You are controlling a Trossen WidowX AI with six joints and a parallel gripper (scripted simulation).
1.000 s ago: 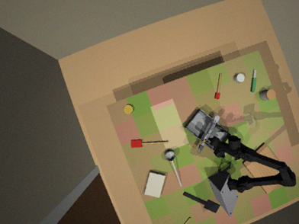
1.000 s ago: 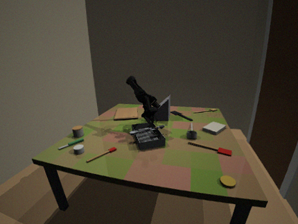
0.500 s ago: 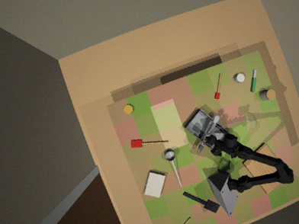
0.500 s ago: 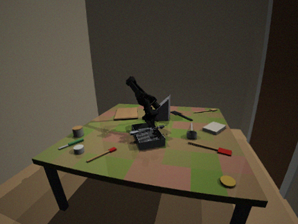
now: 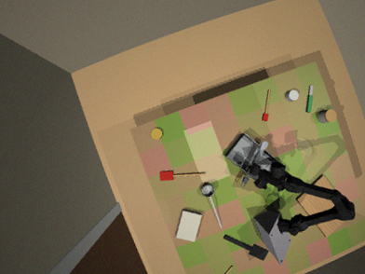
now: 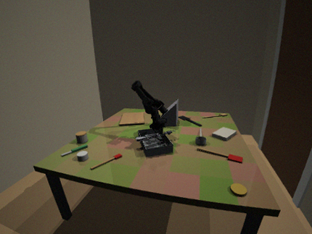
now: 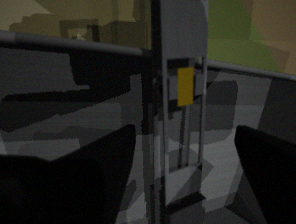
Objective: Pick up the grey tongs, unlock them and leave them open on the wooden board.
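The yellow lock piece lies 2 cm behind my gripper tip, 2 cm to the left of it and 1 cm above it. From my gripper tip the other things lie so: white block (18 cm behind, 49 cm to the left, 5 cm below); then red spatula (14 cm ahead, 42 cm to the left, 5 cm below); then roasting tin (3 cm ahead, 4 cm to the right, 3 cm below).
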